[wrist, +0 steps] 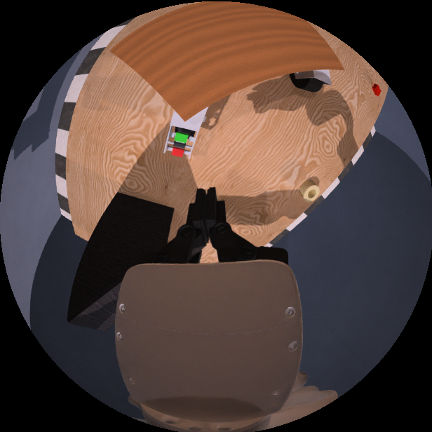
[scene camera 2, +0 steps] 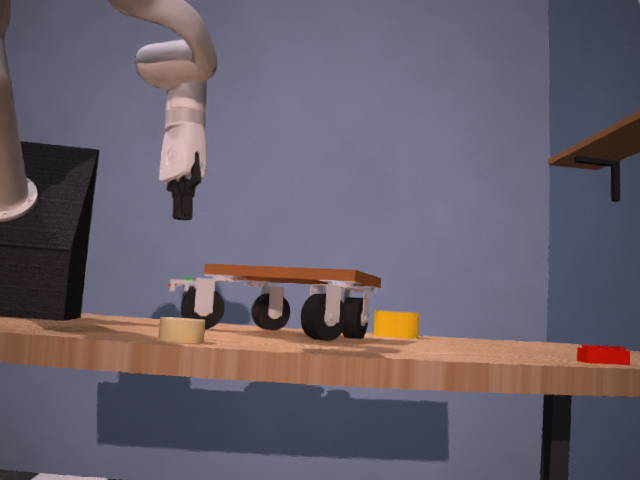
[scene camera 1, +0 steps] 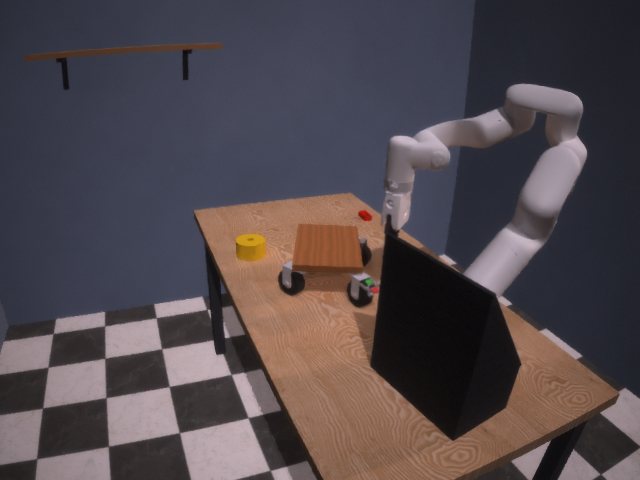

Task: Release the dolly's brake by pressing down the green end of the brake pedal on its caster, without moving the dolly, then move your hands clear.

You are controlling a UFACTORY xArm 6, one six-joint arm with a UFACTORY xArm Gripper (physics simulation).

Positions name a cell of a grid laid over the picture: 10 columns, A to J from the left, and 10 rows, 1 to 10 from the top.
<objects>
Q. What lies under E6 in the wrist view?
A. My gripper.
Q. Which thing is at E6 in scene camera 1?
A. A dolly.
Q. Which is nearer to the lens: the beige ring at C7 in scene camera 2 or the yellow cylinder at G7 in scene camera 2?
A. The beige ring.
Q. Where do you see a yellow cylinder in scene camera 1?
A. D6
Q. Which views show the dolly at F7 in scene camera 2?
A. The wrist view, scene camera 2 and scene camera 1: all of them.
</objects>
